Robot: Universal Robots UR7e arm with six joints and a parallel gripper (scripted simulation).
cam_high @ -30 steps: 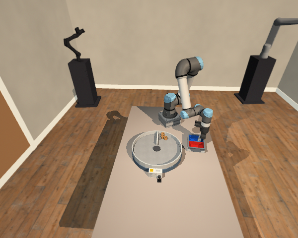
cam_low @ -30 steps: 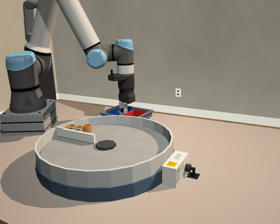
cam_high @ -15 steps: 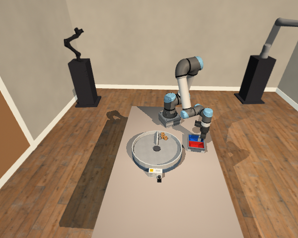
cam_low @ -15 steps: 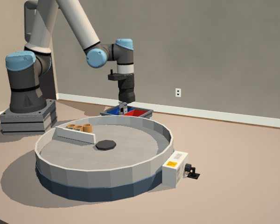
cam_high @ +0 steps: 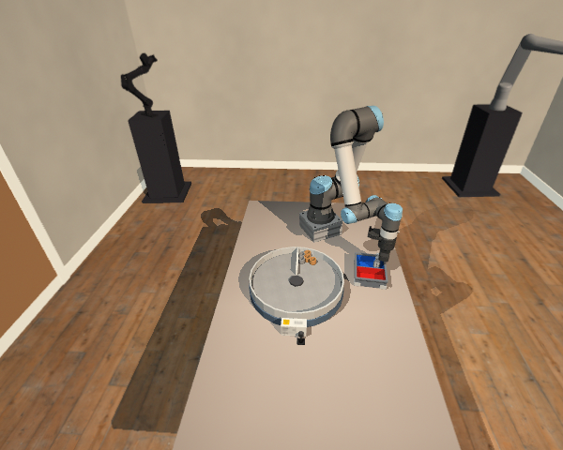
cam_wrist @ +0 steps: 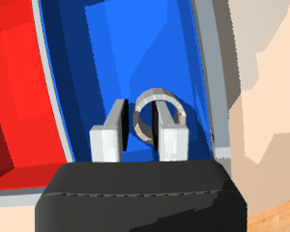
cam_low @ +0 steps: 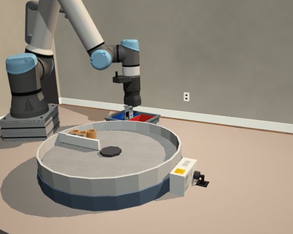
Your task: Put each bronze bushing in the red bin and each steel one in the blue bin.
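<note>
My hand is 40 mm short of the bin, 40 mm to the left of it and 10 mm above it. Round my hand: round turntable (130 mm ahead, 400 mm to the right, 20 mm above).
</note>
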